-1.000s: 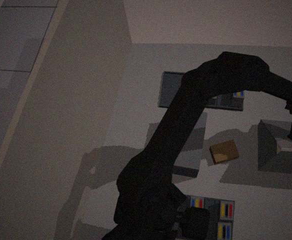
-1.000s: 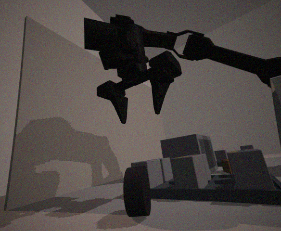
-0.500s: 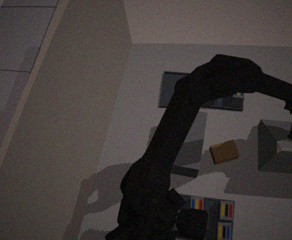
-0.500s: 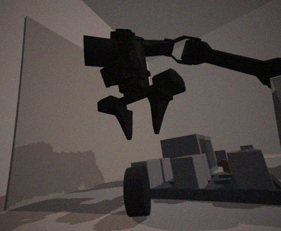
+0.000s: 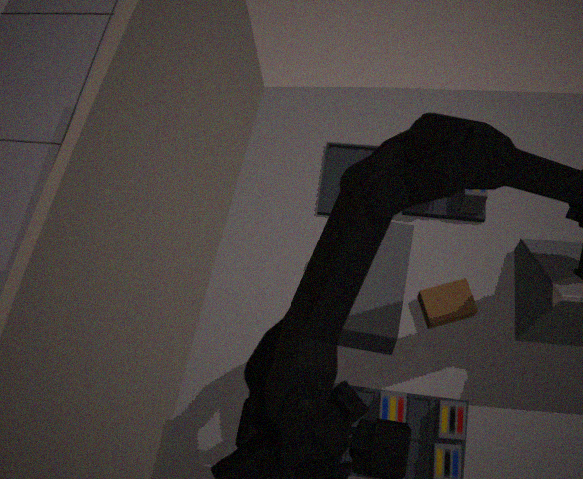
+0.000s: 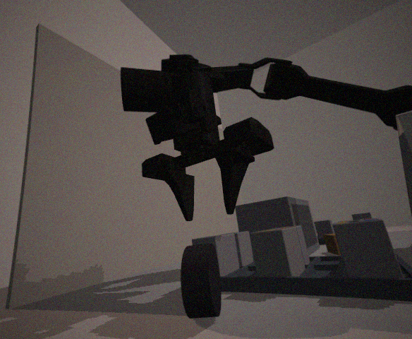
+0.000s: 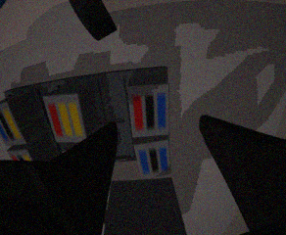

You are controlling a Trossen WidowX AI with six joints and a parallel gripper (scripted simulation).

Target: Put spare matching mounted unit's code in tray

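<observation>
Now: gripper tip 3 cm above the spare block. Also, from my gripper tip: black wheel 3 cm behind, 10 cm to the left, 5 cm below; then box 17 cm behind, 20 cm to the right, 6 cm below; then tall flat panel 18 cm ahead, 26 cm to the right, 15 cm above.
</observation>
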